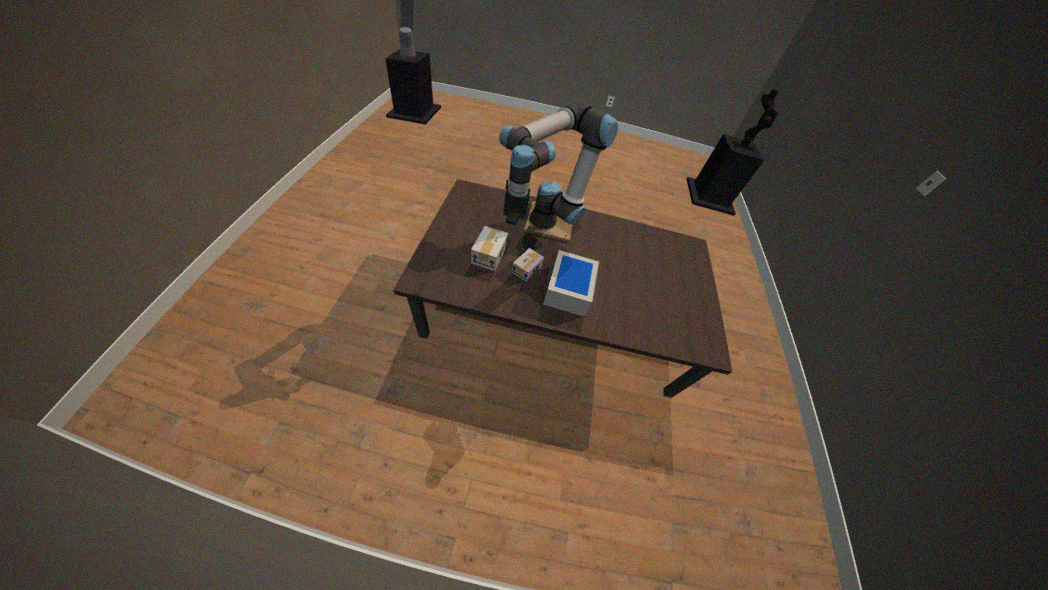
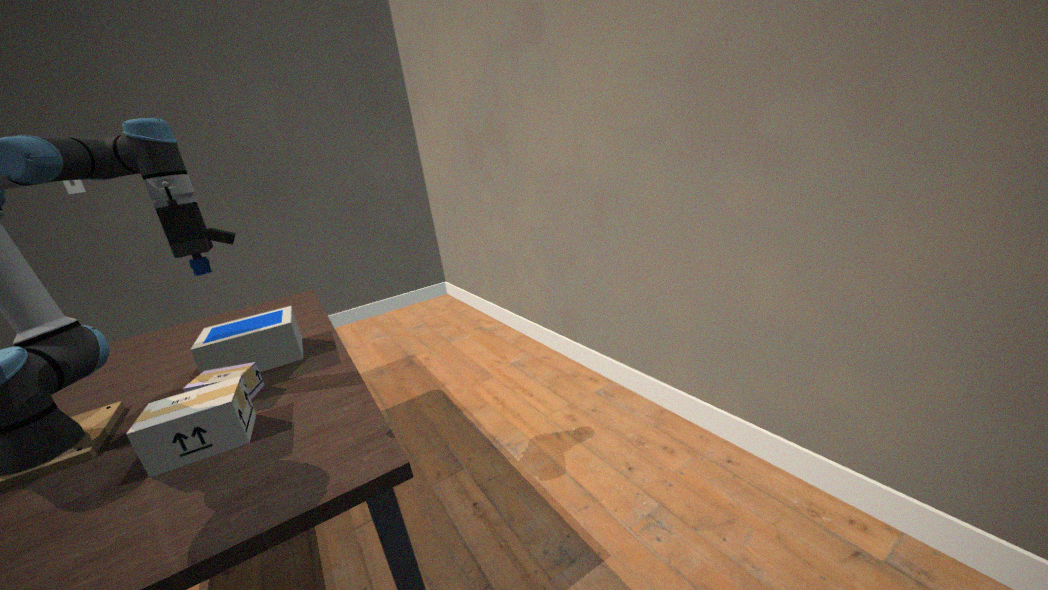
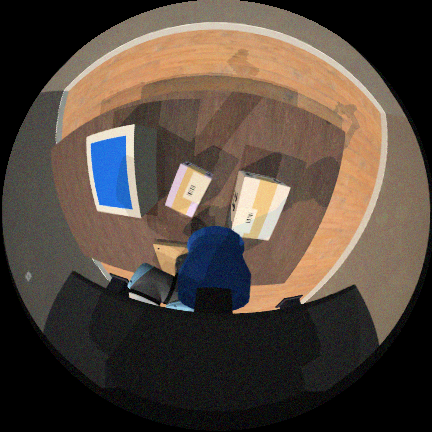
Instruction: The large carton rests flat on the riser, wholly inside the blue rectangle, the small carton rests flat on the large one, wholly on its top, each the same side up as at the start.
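Observation:
The large carton (image 1: 489, 247) (image 2: 194, 421) (image 3: 262, 205), white with tan tape, rests flat on the table, its arrows pointing up. The small carton (image 1: 527, 264) (image 2: 223, 373) (image 3: 189, 189), pale lilac with tan tape, rests flat on the table between the large carton and the riser (image 1: 566, 300) (image 2: 249, 354) (image 3: 146, 170). The blue rectangle (image 1: 575, 274) (image 2: 245, 326) (image 3: 111, 172) on the riser's white top bears no carton. My gripper (image 1: 511, 219) (image 2: 200, 266) (image 3: 215, 240), a blue suction cup, is open and empty, high above the table on the arm-base side of the cartons. The cup's underside is hidden.
The dark table (image 1: 660, 293) (image 2: 344, 439) (image 3: 75, 165) carries the arm's base on a wooden board (image 1: 553, 233) (image 2: 106, 421) (image 3: 167, 255), behind the cartons. Two black pedestals (image 1: 410, 84) (image 1: 727, 174) stand on the floor beyond the table.

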